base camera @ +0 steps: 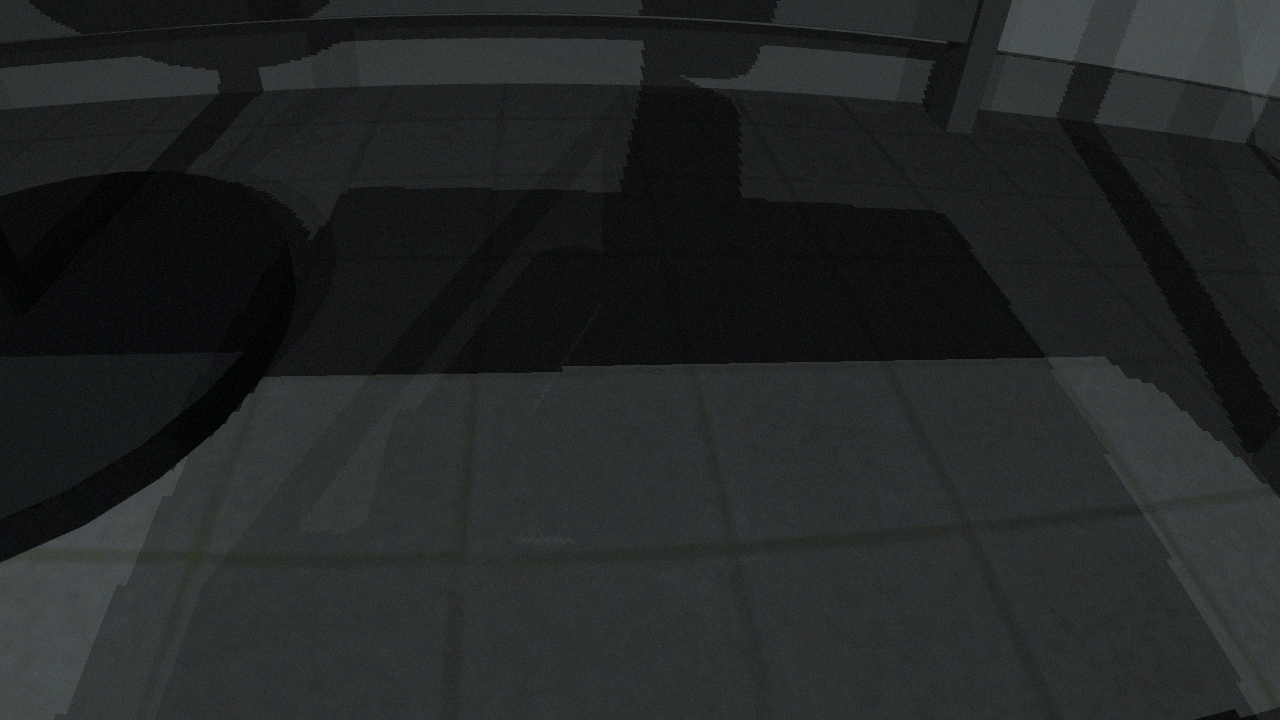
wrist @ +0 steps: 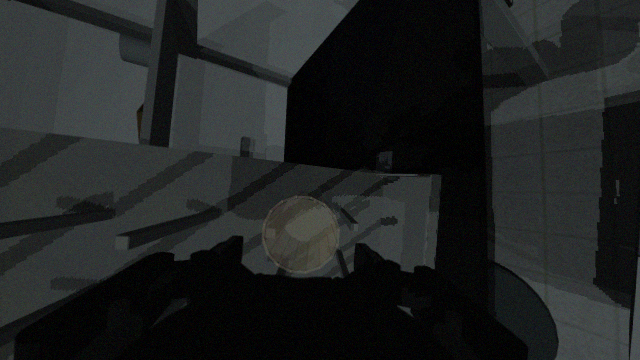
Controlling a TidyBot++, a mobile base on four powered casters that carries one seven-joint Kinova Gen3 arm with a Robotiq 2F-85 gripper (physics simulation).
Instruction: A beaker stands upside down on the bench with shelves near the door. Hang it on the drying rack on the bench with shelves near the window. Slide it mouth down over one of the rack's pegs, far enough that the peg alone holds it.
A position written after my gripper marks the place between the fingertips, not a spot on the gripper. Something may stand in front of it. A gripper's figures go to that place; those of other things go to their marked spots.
My gripper (wrist: 299,252): 0.16 m from the lens. A beaker (wrist: 300,235) is 0.19 m from the lens. A grey drying rack board (wrist: 144,185): 0.29 m from the lens. The marked spots on the grey drying rack board and the beaker are 0.19 m apart.
